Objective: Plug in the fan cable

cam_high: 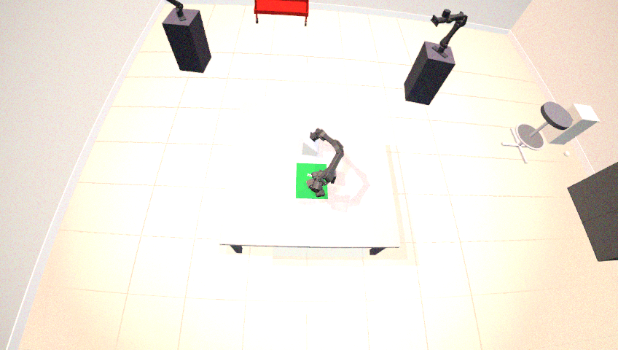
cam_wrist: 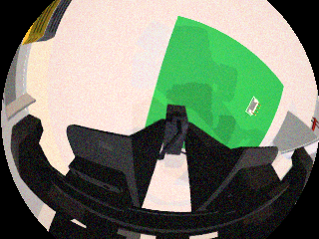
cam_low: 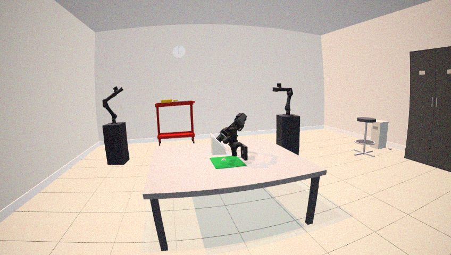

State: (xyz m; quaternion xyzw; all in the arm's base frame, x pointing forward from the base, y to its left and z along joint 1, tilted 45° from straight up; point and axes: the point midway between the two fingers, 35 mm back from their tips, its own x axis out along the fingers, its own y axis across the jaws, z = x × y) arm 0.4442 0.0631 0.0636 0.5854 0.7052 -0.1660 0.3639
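Now: gripper tip 11 cm past the green board, 11 cm above it and 4 cm to the left of it. Round my gripper tip: dark fan plug 1 cm to the left, 1 cm below; white four-pin header 15 cm behind, 10 cm below, 7 cm to the right; black fan 17 cm behind, 10 cm to the left, 4 cm below.
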